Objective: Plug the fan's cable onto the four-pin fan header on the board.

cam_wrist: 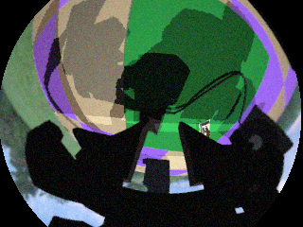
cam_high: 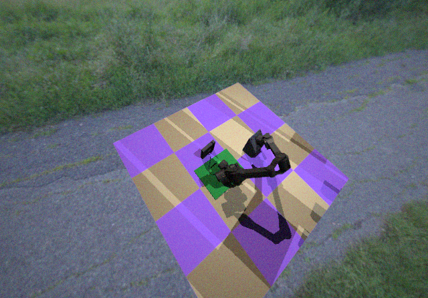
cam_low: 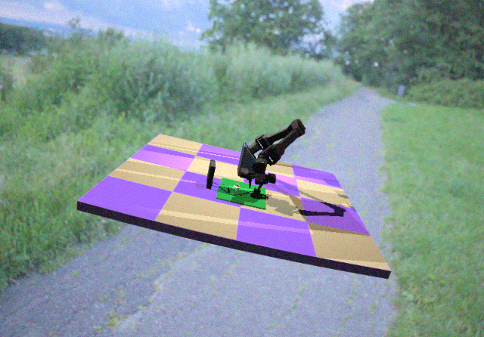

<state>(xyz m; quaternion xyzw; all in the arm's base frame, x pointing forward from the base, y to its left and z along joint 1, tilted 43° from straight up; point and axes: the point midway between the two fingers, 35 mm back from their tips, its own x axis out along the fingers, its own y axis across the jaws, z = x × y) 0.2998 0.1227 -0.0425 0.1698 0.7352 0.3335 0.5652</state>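
Right now my gripper tip is 2 cm to the right of the dark plug, 1 cm past it and 1 cm above it. Round my gripper tip: white fan header 9 cm to the right, 2 cm below, 1 cm behind; green board 6 cm to the right, 4 cm below, 3 cm ahead; black fan 22 cm to the right, 4 cm above, 2 cm ahead.
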